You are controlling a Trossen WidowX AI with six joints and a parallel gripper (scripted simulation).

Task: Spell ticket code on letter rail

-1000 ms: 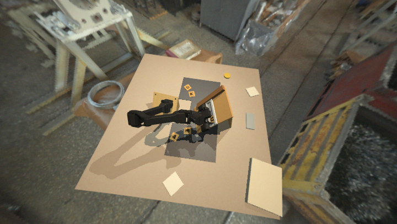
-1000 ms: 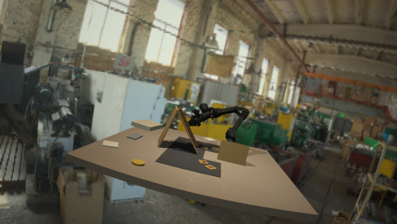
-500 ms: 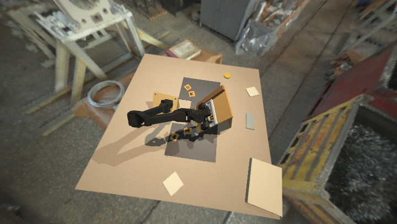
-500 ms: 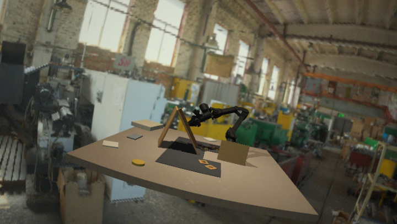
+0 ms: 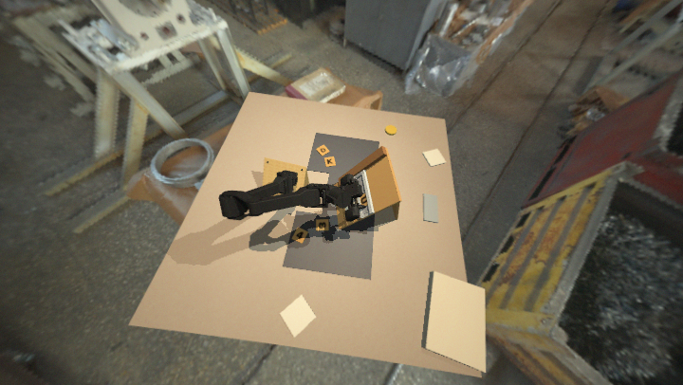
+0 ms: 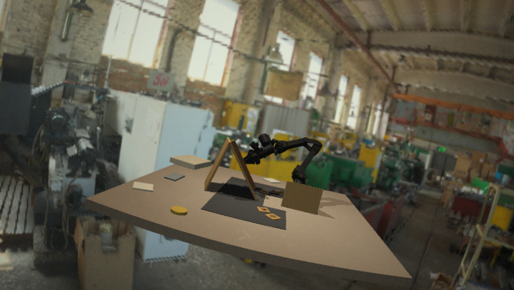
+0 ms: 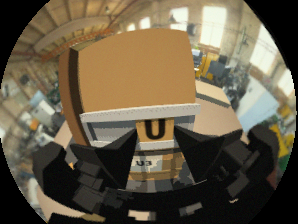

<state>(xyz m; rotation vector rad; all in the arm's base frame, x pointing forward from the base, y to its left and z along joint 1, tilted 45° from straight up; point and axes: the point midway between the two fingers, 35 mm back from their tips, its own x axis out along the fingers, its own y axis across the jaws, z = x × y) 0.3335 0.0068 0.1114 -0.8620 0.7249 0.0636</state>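
My gripper tip is now 5 cm past the white ticket, 1 cm to the right of it and 8 cm above it. Also, from my gripper tip: letter tile: 16 cm behind, 10 cm to the right, 16 cm below; then orange tile marked u: right at my gripper tip; then dark mat: 16 cm behind, 8 cm to the left, 16 cm below.
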